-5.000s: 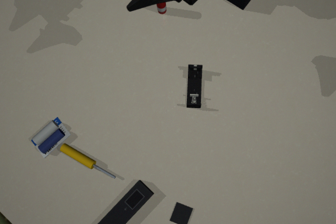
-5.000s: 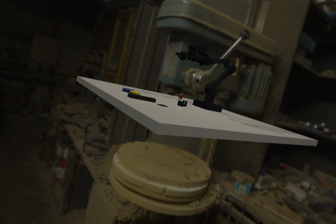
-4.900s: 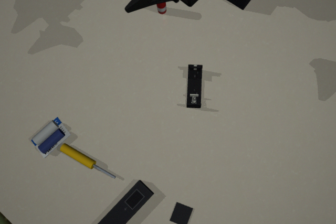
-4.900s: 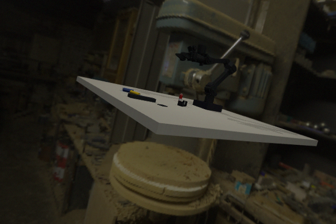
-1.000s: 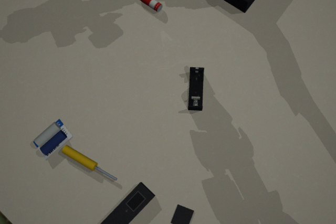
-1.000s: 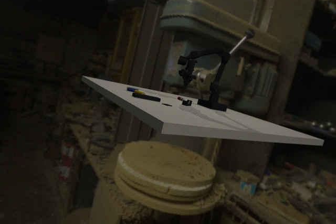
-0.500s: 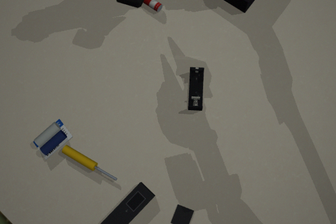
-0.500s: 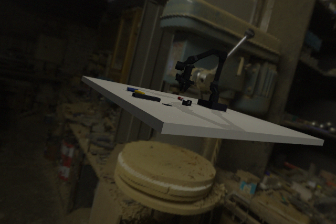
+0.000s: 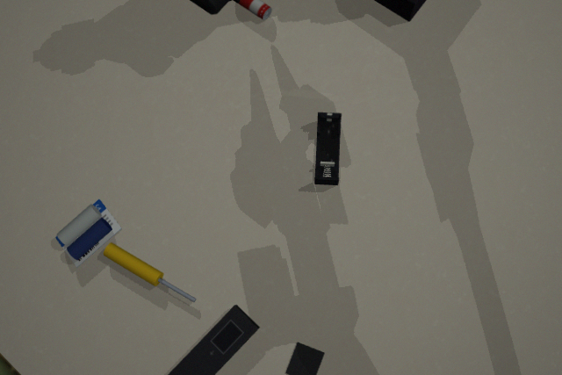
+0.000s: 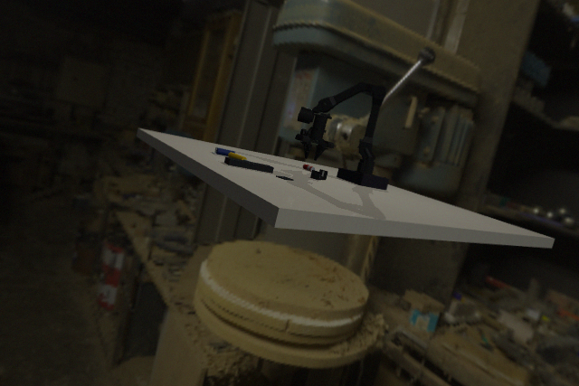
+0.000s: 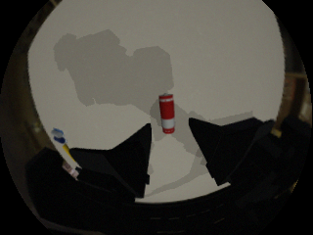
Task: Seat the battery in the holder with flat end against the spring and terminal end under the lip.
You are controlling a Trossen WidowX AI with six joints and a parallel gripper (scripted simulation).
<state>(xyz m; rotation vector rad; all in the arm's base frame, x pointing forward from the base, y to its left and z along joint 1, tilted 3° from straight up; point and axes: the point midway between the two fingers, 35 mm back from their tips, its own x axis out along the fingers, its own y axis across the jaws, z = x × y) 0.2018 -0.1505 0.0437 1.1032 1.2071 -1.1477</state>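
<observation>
The red-and-white battery is 40 mm below my gripper tip. Round my gripper tip: yellow-handled screwdriver (400 mm ahead, 210 mm to the left, 40 mm below); then small black block (440 mm to the left, 340 mm ahead, 50 mm below); then long black slab (430 mm ahead, 340 mm to the left, 40 mm below).
</observation>
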